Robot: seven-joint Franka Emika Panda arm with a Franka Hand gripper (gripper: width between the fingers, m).
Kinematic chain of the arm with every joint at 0, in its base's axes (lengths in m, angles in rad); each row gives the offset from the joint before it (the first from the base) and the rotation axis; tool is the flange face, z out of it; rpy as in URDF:
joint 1: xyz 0 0 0.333 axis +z
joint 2: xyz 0 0 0 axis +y
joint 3: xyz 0 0 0.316 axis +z
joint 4: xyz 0.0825 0 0 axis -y
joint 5: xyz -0.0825 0 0.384 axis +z
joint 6: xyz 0 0 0 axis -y
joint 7: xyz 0.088 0 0 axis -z
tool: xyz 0 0 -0.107 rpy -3.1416 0 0
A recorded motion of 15 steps. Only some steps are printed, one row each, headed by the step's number.
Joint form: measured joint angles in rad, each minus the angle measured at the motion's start. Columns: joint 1, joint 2, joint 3, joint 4, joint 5, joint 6, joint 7.
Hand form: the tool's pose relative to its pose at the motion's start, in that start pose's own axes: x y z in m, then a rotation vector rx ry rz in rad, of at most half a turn. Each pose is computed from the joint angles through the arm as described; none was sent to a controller.
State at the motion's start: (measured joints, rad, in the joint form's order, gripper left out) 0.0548 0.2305 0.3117 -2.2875 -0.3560 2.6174 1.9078
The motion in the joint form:
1: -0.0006 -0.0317 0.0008 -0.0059 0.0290 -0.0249 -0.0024
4: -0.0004 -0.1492 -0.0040 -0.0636 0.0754 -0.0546 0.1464
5: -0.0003 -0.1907 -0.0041 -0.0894 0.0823 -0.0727 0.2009
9: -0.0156 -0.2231 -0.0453 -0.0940 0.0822 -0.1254 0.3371
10: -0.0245 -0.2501 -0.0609 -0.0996 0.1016 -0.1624 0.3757
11: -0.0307 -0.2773 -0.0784 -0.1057 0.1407 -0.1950 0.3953
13: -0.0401 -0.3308 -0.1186 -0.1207 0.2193 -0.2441 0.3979
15: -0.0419 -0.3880 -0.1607 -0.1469 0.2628 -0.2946 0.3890
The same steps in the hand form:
1: 0.0031 0.0006 -0.0115 -0.0035 0.0022 0.0233
4: 0.0120 0.0135 -0.0458 0.0185 0.0191 0.2146
5: 0.0140 0.0217 -0.0547 0.0168 0.0320 0.2745
9: 0.0457 0.0260 -0.0609 -0.0059 0.0673 0.4692
10: 0.0600 0.0305 -0.0675 -0.0237 0.0786 0.5502
11: 0.0732 0.0353 -0.0745 -0.0433 0.0745 0.6265
13: 0.0986 0.0458 -0.0885 -0.0732 0.0511 0.7421
15: 0.1189 0.0615 -0.1000 -0.1035 0.0416 0.8114

